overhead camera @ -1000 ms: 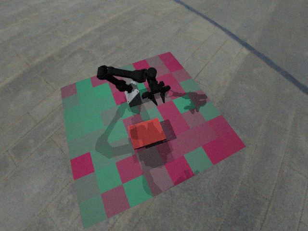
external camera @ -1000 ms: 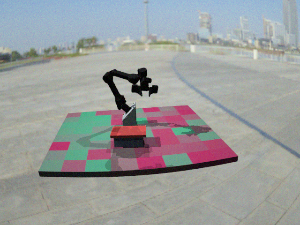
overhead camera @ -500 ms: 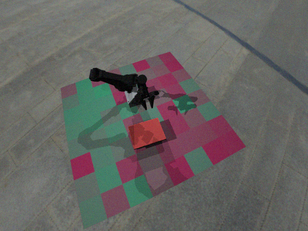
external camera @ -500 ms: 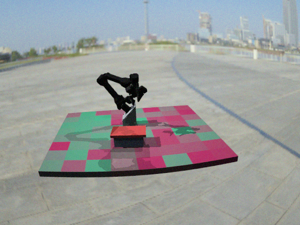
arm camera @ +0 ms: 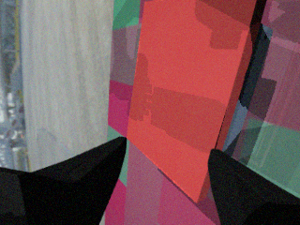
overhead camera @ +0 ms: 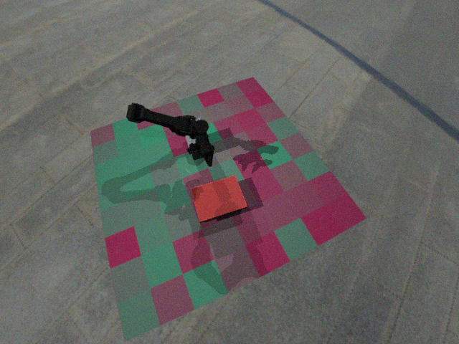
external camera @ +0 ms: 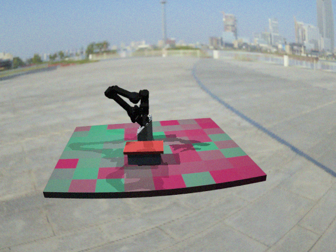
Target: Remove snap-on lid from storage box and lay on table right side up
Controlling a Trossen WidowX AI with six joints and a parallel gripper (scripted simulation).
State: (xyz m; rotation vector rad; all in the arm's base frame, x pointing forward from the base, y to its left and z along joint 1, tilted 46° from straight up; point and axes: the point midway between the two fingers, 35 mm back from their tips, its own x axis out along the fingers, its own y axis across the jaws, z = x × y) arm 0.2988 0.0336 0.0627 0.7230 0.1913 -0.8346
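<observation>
Now: gripper tip 12 cm short of the red lid, 2 cm to the left of it and 11 cm above it. From my gripper tip the other things lie so: storage box: 12 cm ahead, 2 cm to the right, 15 cm below.
</observation>
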